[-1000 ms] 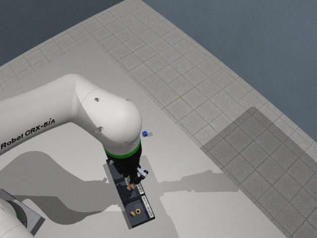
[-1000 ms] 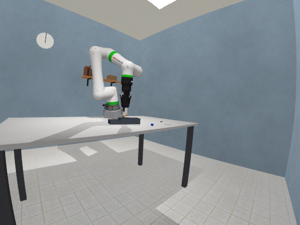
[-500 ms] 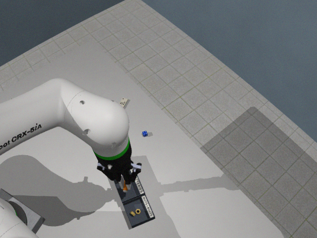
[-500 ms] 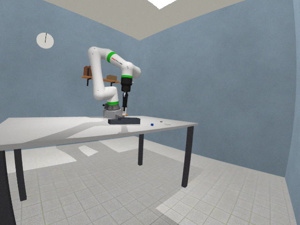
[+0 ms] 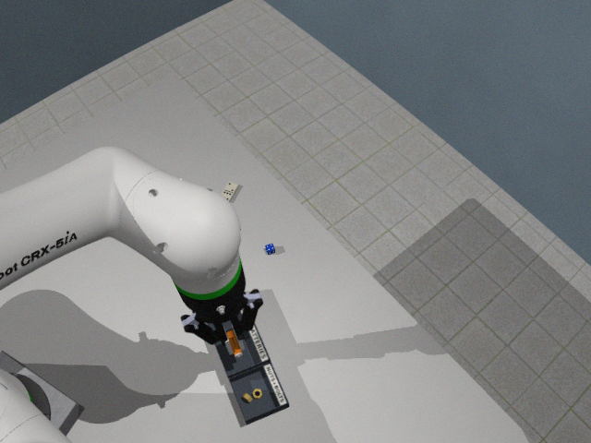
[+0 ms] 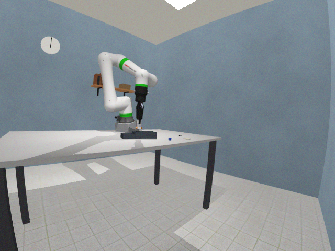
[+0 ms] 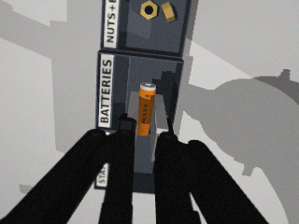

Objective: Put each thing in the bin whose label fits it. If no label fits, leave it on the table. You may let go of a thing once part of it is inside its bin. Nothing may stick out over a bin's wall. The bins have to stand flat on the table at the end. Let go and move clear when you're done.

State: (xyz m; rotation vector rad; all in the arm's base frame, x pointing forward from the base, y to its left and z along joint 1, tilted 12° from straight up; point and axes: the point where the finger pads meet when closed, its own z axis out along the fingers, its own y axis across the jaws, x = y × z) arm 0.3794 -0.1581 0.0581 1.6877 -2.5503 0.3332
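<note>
My gripper is now 30 mm above the orange battery. The rest, counted from my hand: dark three-part bin: 10 mm ahead, 80 mm below; cream domino: 240 mm ahead, 290 mm to the left, 100 mm below; blue die: 200 mm ahead, 120 mm to the left, 90 mm below.
</note>
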